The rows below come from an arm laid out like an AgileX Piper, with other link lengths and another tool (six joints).
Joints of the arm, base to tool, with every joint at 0 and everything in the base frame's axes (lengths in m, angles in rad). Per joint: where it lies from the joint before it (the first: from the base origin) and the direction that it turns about. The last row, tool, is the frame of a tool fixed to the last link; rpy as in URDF.
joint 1: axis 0 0 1 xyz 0 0 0.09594
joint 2: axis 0 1 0 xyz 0 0 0
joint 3: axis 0 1 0 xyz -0.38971 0 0.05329
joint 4: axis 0.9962 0 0.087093 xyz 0.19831 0 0.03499
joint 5: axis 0 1 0 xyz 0 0 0
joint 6: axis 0.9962 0 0.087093 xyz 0.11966 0 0.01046
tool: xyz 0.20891 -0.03 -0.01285 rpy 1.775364 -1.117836 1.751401
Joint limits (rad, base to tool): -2.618..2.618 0..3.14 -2.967..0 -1.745..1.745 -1.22..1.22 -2.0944..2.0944
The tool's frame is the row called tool.
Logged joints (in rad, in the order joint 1, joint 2, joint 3, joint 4, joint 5, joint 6), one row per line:
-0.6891, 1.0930, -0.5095, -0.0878, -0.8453, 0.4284
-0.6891, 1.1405, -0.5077, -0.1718, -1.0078, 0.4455
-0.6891, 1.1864, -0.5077, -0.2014, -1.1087, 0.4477
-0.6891, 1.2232, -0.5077, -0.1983, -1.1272, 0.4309
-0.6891, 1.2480, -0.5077, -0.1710, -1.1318, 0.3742
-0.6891, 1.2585, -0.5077, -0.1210, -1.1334, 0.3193
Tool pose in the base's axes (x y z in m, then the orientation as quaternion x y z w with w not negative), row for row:
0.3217, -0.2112, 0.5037, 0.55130, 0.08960, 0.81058, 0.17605
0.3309, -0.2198, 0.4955, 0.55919, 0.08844, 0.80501, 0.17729
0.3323, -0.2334, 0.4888, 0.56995, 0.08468, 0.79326, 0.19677
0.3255, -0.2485, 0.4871, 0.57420, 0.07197, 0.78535, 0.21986
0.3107, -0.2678, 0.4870, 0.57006, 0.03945, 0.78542, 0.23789
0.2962, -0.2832, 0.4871, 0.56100, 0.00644, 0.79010, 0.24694
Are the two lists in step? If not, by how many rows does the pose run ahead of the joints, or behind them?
The pose runs 2 rows ahead of the joints: the pose in row i belongs to the joints in row i + 2.
